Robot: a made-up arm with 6 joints. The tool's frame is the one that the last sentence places.
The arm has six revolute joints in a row. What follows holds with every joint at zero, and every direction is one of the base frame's. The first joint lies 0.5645 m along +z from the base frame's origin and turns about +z. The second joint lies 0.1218 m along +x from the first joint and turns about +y. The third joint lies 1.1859 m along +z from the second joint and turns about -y. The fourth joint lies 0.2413 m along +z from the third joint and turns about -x. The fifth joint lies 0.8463 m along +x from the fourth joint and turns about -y. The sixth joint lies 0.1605 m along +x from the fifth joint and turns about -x. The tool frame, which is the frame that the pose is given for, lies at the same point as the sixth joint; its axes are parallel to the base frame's.
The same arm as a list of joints. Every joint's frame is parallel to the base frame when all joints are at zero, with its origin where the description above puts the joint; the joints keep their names.
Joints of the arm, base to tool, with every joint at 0 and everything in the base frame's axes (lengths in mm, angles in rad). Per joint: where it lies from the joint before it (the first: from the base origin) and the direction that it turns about. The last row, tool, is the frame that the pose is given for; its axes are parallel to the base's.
joint 1: axis +z xyz 0 0 564.5
joint 2: axis +y xyz 121.8 0 0
joint 3: axis -y xyz 0 0 1185.9
joint 4: axis -x xyz 0 0 241.3
joint 5: axis -y xyz 846.3 0 0
joint 6: axis -x xyz 160.5 0 0
tool: xyz 0 0 0

